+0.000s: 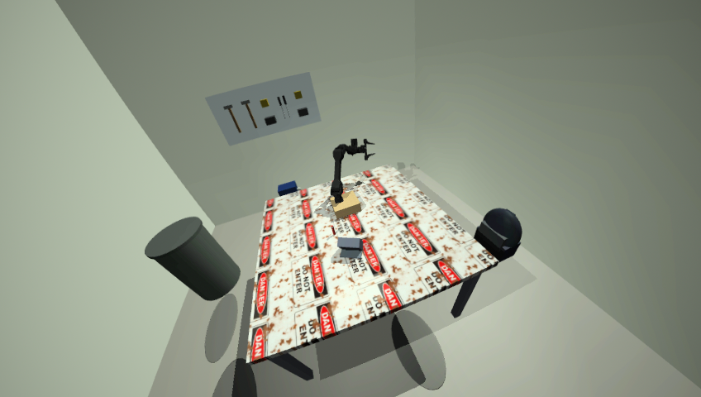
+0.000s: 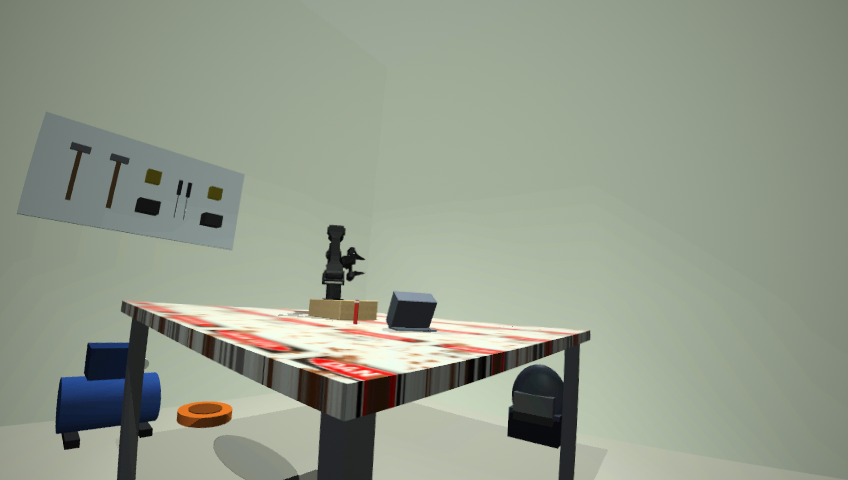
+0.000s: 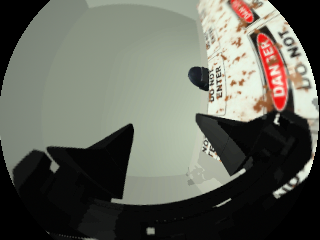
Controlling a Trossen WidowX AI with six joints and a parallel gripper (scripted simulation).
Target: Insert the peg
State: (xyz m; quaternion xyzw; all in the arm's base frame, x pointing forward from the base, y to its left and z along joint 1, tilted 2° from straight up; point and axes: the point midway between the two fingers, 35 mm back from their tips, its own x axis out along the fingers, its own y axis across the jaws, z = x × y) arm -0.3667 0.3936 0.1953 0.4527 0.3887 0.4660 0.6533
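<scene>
Now: gripper tip 64 cm short of the red peg, 50 cm to the left of it and 21 cm above it. The rest, counted from my gripper tip: grey sloped panel: 81 cm ahead, 41 cm to the right, 21 cm below.
</scene>
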